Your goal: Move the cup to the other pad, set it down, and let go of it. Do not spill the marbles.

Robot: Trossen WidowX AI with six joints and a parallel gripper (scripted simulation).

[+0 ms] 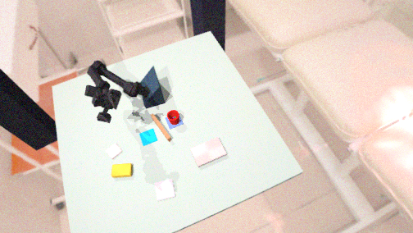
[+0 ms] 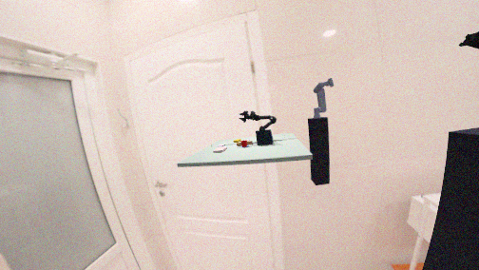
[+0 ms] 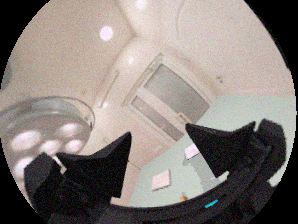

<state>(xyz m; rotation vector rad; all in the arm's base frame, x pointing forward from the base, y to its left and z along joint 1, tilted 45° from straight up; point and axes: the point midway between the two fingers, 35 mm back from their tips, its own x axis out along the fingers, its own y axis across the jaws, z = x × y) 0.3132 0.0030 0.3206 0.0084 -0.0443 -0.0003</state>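
Right now the red cup is 5 cm behind my gripper tip, 29 cm to the left of it and 35 cm below it. Also, from my gripper tip: pinkish tile: 6 cm behind, 12 cm to the right, 38 cm below; then orange bar: 5 cm behind, 20 cm to the left, 38 cm below; then cyan pad: 4 cm behind, 10 cm to the left, 40 cm below.
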